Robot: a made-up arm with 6 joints.
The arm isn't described. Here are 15 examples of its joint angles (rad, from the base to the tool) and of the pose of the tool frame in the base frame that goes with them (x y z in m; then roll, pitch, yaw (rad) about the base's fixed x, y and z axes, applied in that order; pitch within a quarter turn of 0, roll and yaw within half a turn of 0).
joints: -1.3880 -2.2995 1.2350 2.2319 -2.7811 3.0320
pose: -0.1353 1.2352 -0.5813 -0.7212 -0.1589 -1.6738
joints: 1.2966 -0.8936 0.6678 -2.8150 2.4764 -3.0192
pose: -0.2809 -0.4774 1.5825 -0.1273 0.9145 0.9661
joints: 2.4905 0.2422 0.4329 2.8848 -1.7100 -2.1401
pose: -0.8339 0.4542 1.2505 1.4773 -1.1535 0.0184
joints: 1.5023 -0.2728 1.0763 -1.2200 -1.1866 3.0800
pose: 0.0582 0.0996 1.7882 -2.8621 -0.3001 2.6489
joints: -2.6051 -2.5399 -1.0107 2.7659 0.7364 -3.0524
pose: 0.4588 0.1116 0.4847 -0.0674 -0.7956 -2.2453
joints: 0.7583 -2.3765 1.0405 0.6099 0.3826 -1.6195
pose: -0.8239 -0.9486 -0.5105 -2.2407 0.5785 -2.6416
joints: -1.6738 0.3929 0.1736 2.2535 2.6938 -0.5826
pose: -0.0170 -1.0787 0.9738 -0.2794 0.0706 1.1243
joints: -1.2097 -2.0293 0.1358 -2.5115 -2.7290 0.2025
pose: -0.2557 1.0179 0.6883 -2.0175 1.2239 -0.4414
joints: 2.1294 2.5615 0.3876 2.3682 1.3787 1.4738
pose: -0.1222 -0.0057 -1.0038 -1.0532 -0.2436 -1.7968
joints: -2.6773 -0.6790 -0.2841 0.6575 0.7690 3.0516
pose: -0.2379 0.0127 1.3032 2.0890 -0.9019 -1.9222
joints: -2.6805 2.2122 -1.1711 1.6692 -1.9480 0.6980
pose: 0.1709 0.0685 -0.0813 0.6812 0.1778 2.3800
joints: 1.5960 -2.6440 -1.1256 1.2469 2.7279 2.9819
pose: 0.0591 -0.4608 0.4482 0.2783 1.1377 -2.6843
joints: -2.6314 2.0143 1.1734 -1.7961 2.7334 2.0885
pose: -0.9395 -0.5639 -0.6719 -1.1049 -0.6750 1.0287
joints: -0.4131 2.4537 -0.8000 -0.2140 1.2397 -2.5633
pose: -0.3225 -0.0176 -0.1371 -0.1141 1.0800 -3.1145
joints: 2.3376 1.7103 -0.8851 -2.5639 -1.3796 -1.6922
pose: -0.1201 -0.0552 -0.1100 -0.5542 0.9298 -2.8336
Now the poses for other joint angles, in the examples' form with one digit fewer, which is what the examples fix.
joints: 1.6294 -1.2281 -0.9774 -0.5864 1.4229 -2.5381
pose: 0.120 0.067 0.698 -1.943 -0.987 -0.054
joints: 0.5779 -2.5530 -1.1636 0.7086 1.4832 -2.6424
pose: -0.253 -0.300 0.482 -0.378 -0.224 2.992
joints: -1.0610 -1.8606 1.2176 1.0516 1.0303 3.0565
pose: -0.802 1.283 0.034 -1.143 0.403 1.138
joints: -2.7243 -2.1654 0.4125 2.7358 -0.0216 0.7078
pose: 1.259 0.409 0.271 -0.307 -0.544 0.427
